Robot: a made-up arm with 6 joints.
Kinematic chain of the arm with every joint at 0, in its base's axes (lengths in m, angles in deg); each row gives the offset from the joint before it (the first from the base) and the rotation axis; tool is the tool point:
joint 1: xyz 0 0 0.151 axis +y
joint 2: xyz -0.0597 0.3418 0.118 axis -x
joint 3: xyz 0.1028 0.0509 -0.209 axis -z
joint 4: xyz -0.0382 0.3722 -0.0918 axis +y
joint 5: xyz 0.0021 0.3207 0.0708 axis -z
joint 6: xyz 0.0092 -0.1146 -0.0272 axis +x
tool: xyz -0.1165 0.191 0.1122
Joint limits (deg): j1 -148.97..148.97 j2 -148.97..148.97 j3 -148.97..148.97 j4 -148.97..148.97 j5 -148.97..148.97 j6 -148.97..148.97
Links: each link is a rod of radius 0.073 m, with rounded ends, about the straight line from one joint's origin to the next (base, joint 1, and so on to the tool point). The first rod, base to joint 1, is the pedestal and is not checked.
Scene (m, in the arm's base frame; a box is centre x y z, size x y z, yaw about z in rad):
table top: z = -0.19
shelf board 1: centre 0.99 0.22 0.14 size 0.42 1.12 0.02 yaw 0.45
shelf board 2: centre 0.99 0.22 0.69 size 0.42 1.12 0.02 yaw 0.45
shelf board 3: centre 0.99 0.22 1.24 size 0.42 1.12 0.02 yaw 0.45
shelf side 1: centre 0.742 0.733 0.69 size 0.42 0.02 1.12 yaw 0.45
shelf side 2: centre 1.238 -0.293 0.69 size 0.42 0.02 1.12 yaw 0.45
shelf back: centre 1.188 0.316 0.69 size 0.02 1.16 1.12 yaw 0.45
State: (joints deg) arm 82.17 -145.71 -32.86 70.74 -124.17 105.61
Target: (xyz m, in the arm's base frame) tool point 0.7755 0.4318 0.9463
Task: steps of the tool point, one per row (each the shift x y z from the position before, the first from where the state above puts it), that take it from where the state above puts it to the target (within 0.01 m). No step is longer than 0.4 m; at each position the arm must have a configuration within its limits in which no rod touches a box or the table.
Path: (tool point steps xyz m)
1: -0.0809 -0.0569 -0.0112
2: -0.0986 -0.0490 0.0000
3: -0.1120 -0.0350 0.0111
4: -0.0444 0.2082 0.2883
5: -0.1877 0.2537 0.2087
6: 0.1246 0.0572 0.0127
7: 0.1092 0.0562 -0.0002
8: 0.0969 0.0462 -0.0125

